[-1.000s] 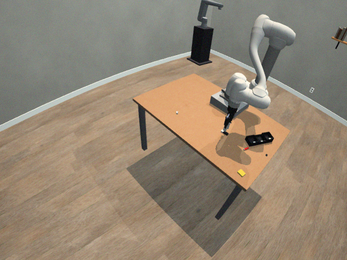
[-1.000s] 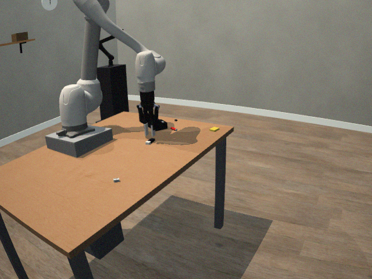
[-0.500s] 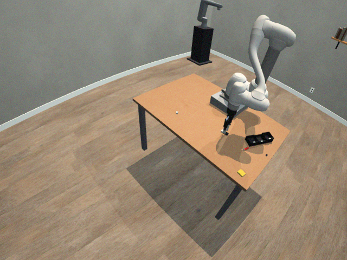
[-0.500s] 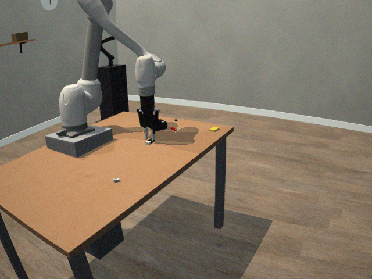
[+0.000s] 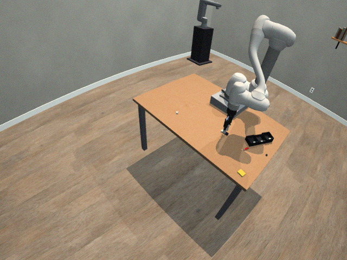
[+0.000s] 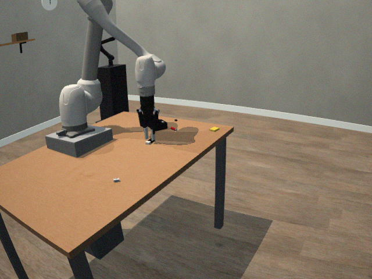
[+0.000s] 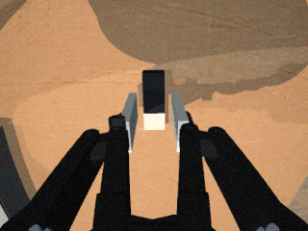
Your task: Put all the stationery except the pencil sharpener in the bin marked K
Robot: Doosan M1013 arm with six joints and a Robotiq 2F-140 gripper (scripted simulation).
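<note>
The black-and-white eraser lies 10 mm to the right of my hand and 40 mm below it. Also, from my hand: black three-compartment bin (190 mm behind, 240 mm to the left, 30 mm below); small red cylinder (10 mm behind, 230 mm to the left, 40 mm below); small black round thing (110 mm behind, 380 mm to the left, 50 mm below).
</note>
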